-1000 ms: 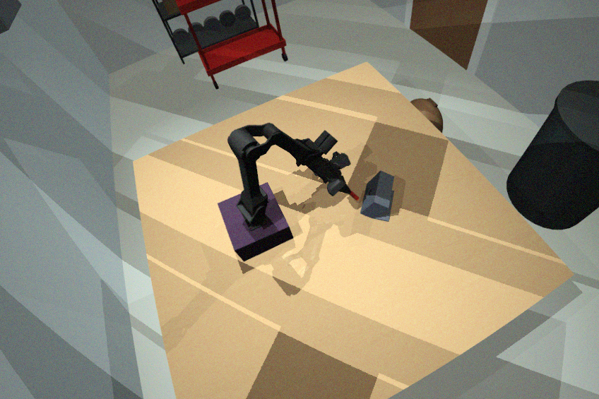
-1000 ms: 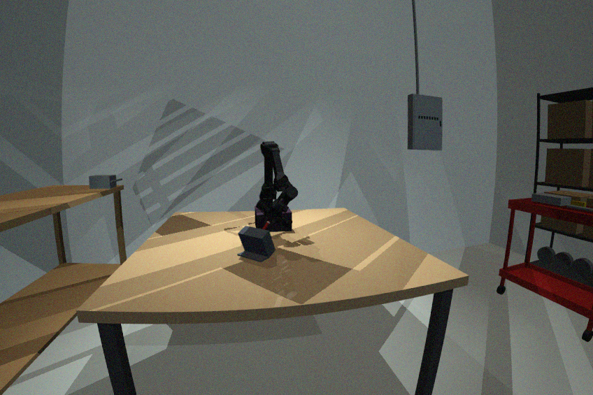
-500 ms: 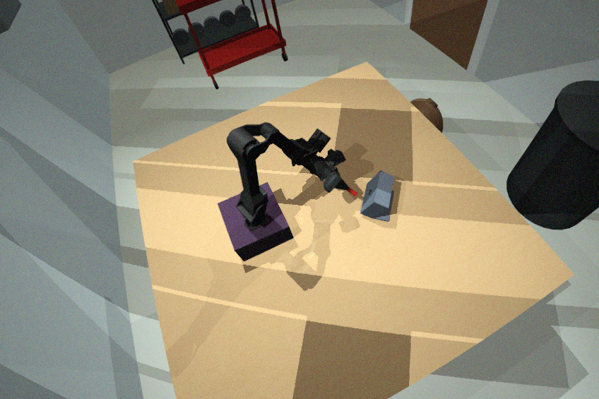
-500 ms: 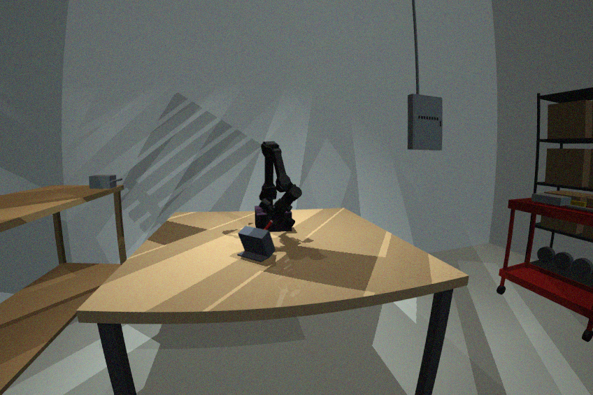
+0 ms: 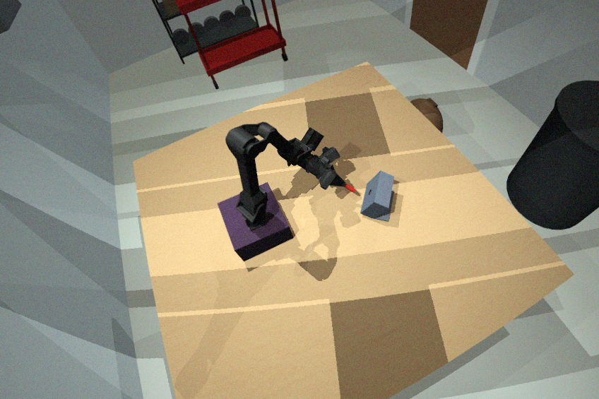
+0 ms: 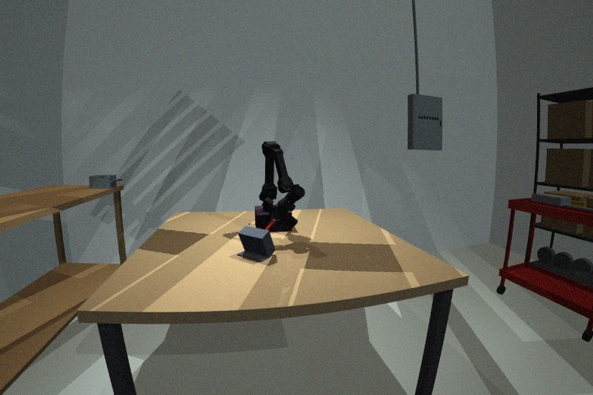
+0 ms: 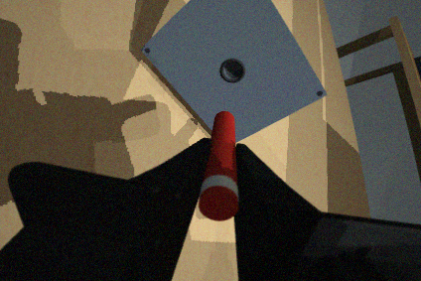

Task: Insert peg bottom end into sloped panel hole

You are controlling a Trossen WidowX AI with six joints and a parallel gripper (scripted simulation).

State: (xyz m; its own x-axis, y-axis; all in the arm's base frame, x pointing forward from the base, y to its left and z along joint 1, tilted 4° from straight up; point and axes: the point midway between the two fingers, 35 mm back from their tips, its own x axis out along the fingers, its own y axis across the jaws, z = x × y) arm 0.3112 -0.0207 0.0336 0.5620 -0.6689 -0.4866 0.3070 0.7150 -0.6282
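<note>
My gripper tip is 9 cm short of the blue-grey sloped panel, 7 cm to the left of it and 5 cm above it. Round my gripper tip: red peg (1 cm to the left, 1 cm behind, 1 cm above).
</note>
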